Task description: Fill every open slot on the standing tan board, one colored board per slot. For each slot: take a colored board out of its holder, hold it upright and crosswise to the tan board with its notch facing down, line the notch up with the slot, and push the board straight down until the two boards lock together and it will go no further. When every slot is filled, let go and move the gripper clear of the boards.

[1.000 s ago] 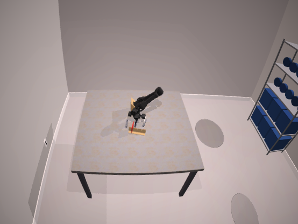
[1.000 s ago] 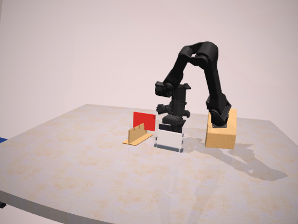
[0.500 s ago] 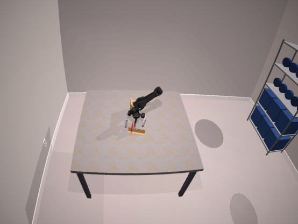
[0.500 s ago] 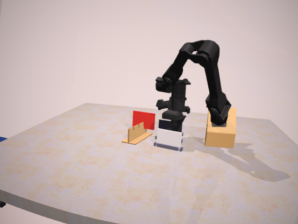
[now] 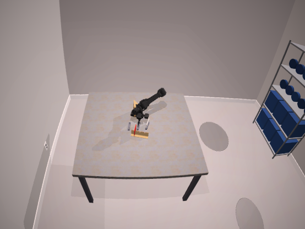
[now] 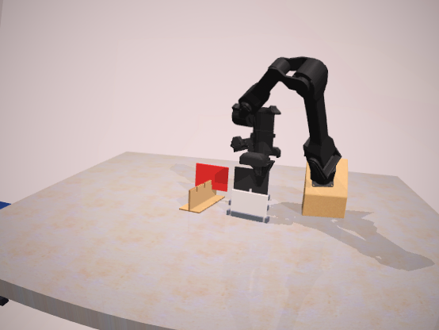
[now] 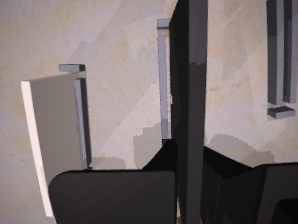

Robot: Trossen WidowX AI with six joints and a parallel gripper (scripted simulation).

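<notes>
My gripper tip is now 150 mm short of the tan board, 40 mm above it and 10 mm to the left of it. Also, from my gripper tip: dark navy board 20 mm ahead, 10 mm to the right; then red board 140 mm ahead, 60 mm to the right, 10 mm below; then white board 90 mm to the left, 40 mm below, 20 mm ahead.
</notes>
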